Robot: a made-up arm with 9 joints. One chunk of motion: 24 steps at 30 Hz.
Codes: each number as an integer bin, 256 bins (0 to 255) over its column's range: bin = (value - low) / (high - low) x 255, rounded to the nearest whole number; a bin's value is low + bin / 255 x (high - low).
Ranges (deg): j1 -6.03..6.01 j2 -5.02..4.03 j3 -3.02..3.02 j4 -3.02..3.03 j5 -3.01..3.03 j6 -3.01..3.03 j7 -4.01..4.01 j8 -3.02..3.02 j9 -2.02..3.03
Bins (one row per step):
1: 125 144 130 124 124 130 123 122 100
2: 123 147 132 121 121 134 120 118 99
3: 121 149 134 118 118 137 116 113 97
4: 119 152 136 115 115 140 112 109 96
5: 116 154 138 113 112 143 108 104 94
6: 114 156 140 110 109 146 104 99 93
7: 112 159 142 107 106 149 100 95 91
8: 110 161 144 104 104 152 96 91 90
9: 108 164 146 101 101 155 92 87 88
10: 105 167 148 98 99 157 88 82 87
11: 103 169 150 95 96 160 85 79 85
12: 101 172 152 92 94 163 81 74 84
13: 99 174 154 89 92 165 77 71 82
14: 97 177 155 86 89 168 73 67 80
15: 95 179 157 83 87 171 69 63 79
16: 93 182 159 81 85 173 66 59 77
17: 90 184 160 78 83 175 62 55 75
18: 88 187 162 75 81 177 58 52 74
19: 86 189 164 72 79 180 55 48 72
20: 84 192 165 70 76 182 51 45 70
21: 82 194 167 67 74 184 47 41 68
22: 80 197 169 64 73 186 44 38 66
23: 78 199 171 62 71 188 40 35 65
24: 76 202 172 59 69 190 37 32 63
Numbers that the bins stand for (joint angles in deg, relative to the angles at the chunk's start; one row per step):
1: -0.13 0.09 0.06 -0.08 -0.07 0.07 -0.14 -0.13 -0.04
2: -0.22 0.20 0.11 -0.15 -0.14 0.16 -0.24 -0.23 -0.06
3: -0.32 0.27 0.15 -0.22 -0.22 0.24 -0.36 -0.34 -0.10
4: -0.41 0.37 0.20 -0.29 -0.29 0.31 -0.49 -0.44 -0.12
5: -0.55 0.45 0.25 -0.34 -0.36 0.38 -0.61 -0.56 -0.16
6: -0.65 0.52 0.30 -0.41 -0.43 0.45 -0.74 -0.68 -0.18
7: -0.74 0.62 0.34 -0.48 -0.50 0.52 -0.86 -0.77 -0.22
8: -0.84 0.69 0.39 -0.55 -0.55 0.59 -0.99 -0.86 -0.24
9: -0.93 0.80 0.44 -0.62 -0.62 0.66 -1.12 -0.96 -0.28
10: -1.07 0.91 0.49 -0.69 -0.67 0.71 -1.24 -1.08 -0.30
11: -1.17 0.98 0.53 -0.77 -0.74 0.78 -1.34 -1.15 -0.34
12: -1.26 1.08 0.58 -0.84 -0.78 0.85 -1.46 -1.27 -0.36
13: -1.36 1.16 0.63 -0.91 -0.83 0.90 -1.59 -1.34 -0.40
14: -1.45 1.26 0.65 -0.98 -0.90 0.97 -1.71 -1.43 -0.44
15: -1.54 1.33 0.70 -1.05 -0.95 1.04 -1.84 -1.53 -0.46
16: -1.64 1.44 0.75 -1.10 -1.00 1.09 -1.93 -1.62 -0.50
17: -1.78 1.51 0.77 -1.17 -1.04 1.14 -2.06 -1.72 -0.53
18: -1.88 1.62 0.82 -1.24 -1.09 1.18 -2.19 -1.79 -0.55
19: -1.97 1.69 0.86 -1.31 -1.14 1.25 -2.28 -1.88 -0.59
20: -2.06 1.79 0.89 -1.36 -1.21 1.30 -2.41 -1.95 -0.63
21: -2.16 1.87 0.94 -1.43 -1.26 1.35 -2.53 -2.05 -0.67
22: -2.25 1.97 0.98 -1.50 -1.28 1.40 -2.63 -2.12 -0.71
23: -2.35 2.04 1.03 -1.55 -1.33 1.44 -2.75 -2.19 -0.73
24: -2.44 2.15 1.05 -1.62 -1.38 1.49 -2.85 -2.26 -0.77

